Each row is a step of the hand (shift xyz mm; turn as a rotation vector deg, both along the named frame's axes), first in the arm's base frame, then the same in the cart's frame.
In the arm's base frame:
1: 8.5 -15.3 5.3 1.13 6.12 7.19
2: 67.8 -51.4 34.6 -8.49 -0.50 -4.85
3: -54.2 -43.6 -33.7 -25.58 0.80 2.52
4: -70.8 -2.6 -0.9 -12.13 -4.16 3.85
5: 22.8 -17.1 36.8 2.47 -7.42 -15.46
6: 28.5 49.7 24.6 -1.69 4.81 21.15
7: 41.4 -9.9 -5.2 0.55 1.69 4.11
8: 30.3 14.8 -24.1 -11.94 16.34 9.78
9: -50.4 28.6 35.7 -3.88 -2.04 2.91
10: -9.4 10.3 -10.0 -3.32 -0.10 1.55
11: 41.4 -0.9 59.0 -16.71 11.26 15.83
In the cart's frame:
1: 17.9 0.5 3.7 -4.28 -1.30 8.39
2: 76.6 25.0 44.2 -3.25 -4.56 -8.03
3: 16.2 -37.6 -65.6 -9.63 -22.07 -9.03
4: -23.3 -58.2 -33.1 -0.02 -12.95 -3.39
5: 29.0 -4.6 36.2 5.66 8.22 -14.16
6: -32.3 22.8 48.2 -2.21 -11.17 18.54
7: 23.4 34.2 11.1 -0.81 -1.27 4.22
8: -6.0 40.9 -2.5 -18.08 -10.85 7.79
9: -39.8 -52.8 16.2 0.87 -5.19 0.12
10: -14.2 0.0 -9.6 -0.90 -3.55 -0.20
11: 23.7 3.1 68.0 -14.30 -19.14 9.27

